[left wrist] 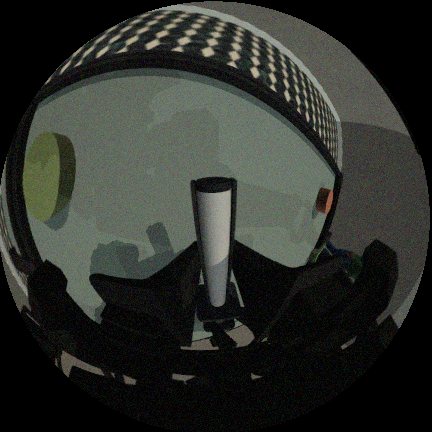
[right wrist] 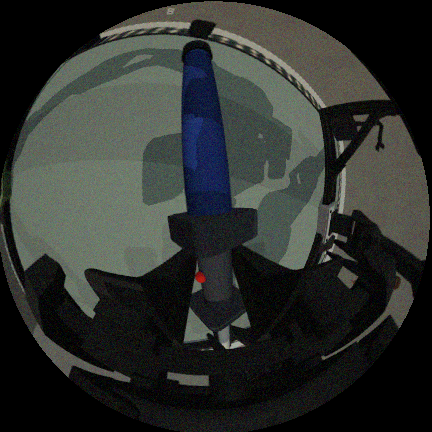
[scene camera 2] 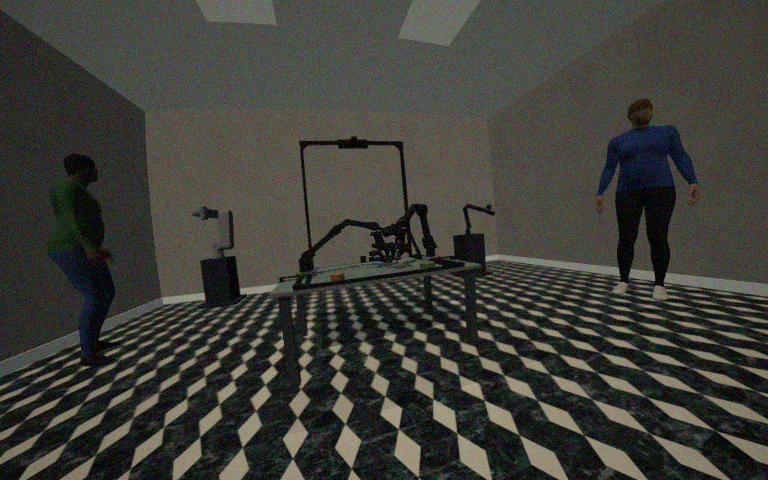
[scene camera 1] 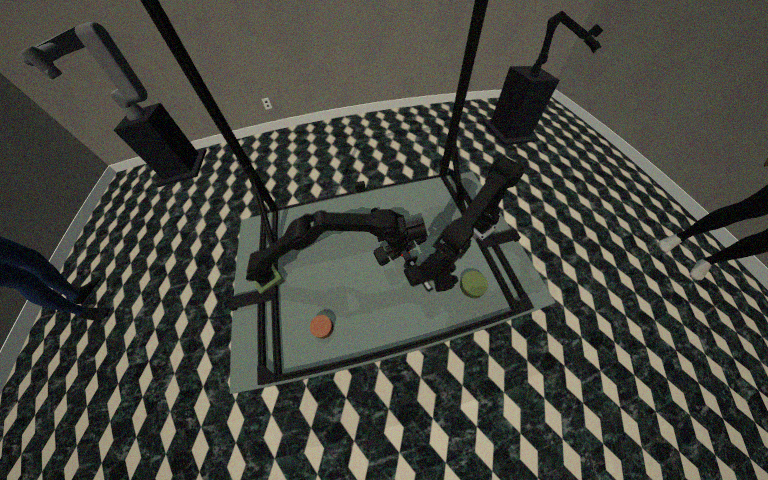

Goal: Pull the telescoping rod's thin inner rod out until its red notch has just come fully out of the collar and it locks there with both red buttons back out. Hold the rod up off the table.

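Note:
The telescoping rod is held up above the table (scene camera 1: 362,345). Its blue outer tube (right wrist: 205,150) (scene camera 2: 375,259) runs up the right wrist view from a dark collar block. One red button (right wrist: 200,277) stands out of the dark collar section; the other does not show. My right gripper (right wrist: 212,246) is shut on this collar section. A short piece of the white inner rod (right wrist: 224,338) shows past the second dark block. My left gripper (left wrist: 213,244) is shut on the white inner rod (left wrist: 216,240), near its black end cap (left wrist: 214,184). I cannot make out the red notch in these views.
A green disc (scene camera 1: 474,283) (scene camera 2: 426,264) (left wrist: 42,175) lies near the left gripper. An orange disc (scene camera 1: 321,326) (scene camera 2: 337,277) (left wrist: 325,200) lies near the front edge. A green angular piece (scene camera 1: 271,281) is by the right arm's base. Dark frame posts stand at the table's sides.

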